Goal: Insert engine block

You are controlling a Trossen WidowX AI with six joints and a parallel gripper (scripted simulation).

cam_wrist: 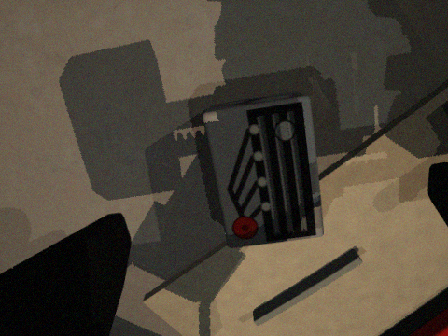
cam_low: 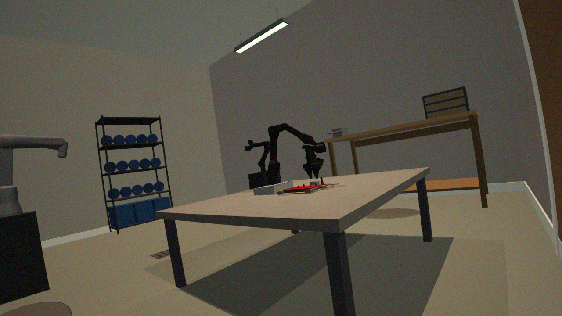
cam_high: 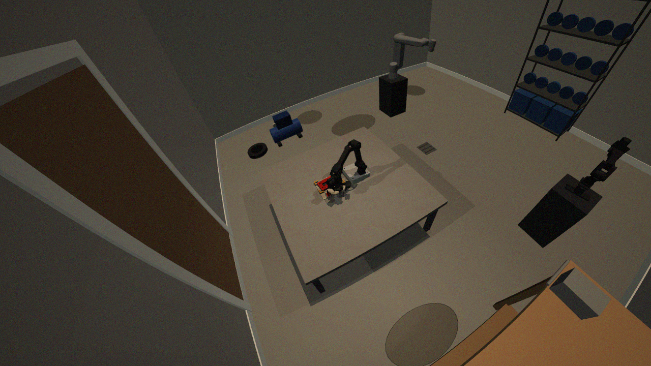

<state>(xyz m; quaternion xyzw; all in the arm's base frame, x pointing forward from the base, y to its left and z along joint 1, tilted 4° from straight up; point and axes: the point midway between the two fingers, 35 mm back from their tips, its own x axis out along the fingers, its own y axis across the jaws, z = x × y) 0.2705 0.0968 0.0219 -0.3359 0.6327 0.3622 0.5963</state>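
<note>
Right now the grey engine block is 40 mm below my gripper tip.
</note>
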